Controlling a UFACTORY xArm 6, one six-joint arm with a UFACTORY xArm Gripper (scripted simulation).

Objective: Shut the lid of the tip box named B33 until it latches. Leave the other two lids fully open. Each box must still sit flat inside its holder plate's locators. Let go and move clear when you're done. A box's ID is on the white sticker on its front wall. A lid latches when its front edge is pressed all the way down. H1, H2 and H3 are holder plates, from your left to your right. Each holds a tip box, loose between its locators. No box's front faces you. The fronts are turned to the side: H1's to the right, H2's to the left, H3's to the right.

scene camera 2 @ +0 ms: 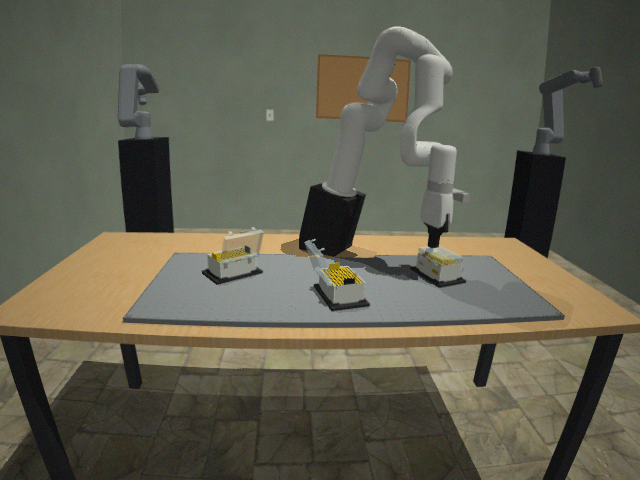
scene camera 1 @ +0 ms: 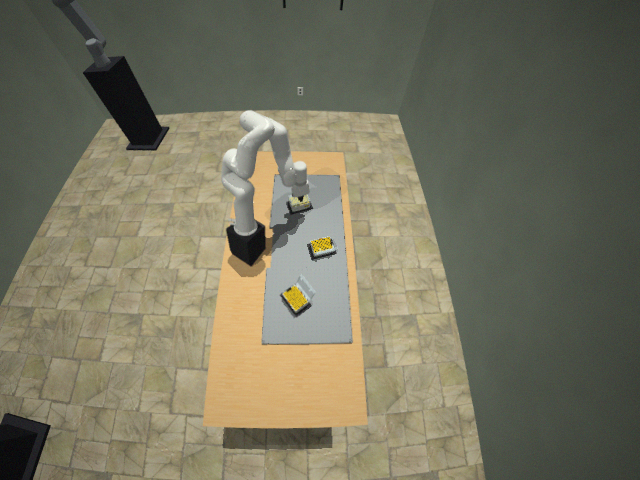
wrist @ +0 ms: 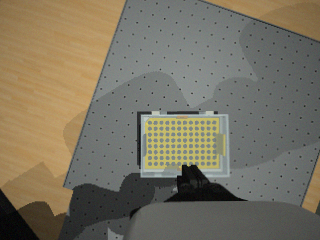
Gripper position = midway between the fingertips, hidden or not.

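What I can see here is my gripper [scene camera 2: 433,247], and the wrist view gives me a look at it as well, my gripper [wrist: 188,177].
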